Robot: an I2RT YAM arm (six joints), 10 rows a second.
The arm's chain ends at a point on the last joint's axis. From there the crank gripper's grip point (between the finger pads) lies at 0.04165 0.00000 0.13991 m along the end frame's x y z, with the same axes.
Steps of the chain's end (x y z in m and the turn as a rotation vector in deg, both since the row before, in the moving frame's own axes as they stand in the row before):
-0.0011 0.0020 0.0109 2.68 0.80 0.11
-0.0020 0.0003 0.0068 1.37 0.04 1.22
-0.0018 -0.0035 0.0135 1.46 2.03 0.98
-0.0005 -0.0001 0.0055 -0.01 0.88 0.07
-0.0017 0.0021 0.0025 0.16 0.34 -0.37
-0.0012 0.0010 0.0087 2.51 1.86 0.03
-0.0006 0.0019 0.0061 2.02 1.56 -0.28
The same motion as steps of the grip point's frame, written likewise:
0.0009 -0.0044 0.0102 2.68 0.80 0.11
-0.0019 -0.0022 0.0067 1.37 0.04 1.22
0.0032 -0.0063 0.0119 1.46 2.03 0.98
0.0016 0.0000 0.0048 -0.01 0.88 0.07
-0.0009 0.0014 0.0022 0.16 0.34 -0.37
0.0033 -0.0051 0.0071 2.51 1.86 0.03
0.0032 -0.0032 0.0048 2.02 1.56 -0.28

